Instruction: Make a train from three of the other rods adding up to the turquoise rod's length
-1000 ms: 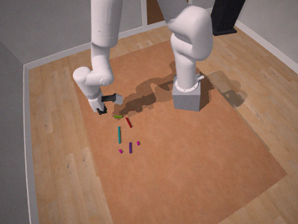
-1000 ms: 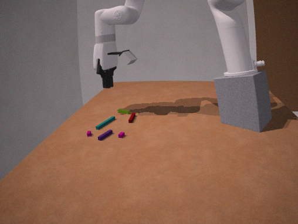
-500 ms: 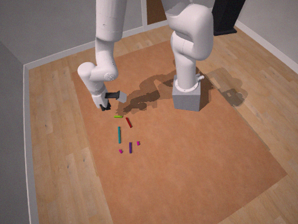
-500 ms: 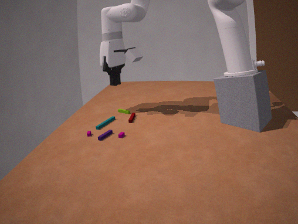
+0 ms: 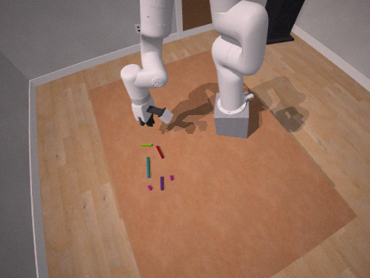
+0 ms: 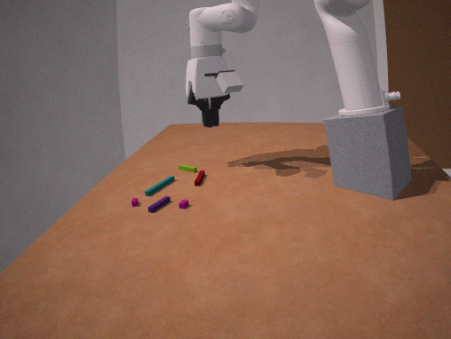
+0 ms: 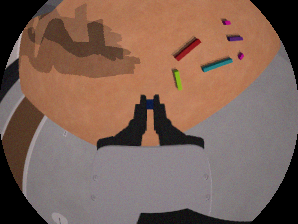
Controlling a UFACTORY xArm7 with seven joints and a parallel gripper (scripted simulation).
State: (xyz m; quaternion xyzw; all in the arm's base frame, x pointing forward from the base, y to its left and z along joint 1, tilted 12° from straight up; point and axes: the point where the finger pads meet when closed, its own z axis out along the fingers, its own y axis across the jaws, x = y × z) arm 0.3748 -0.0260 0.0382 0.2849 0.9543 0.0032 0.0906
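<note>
Now: the lime rod 11 cm below my hand, 5 cm to the left of it and 5 cm ahead of it. Round my hand: blue rod: 2 cm below; then turquoise rod: 17 cm to the left, 11 cm below, 6 cm ahead; then red rod: 11 cm to the left, 11 cm below, 1 cm behind.
</note>
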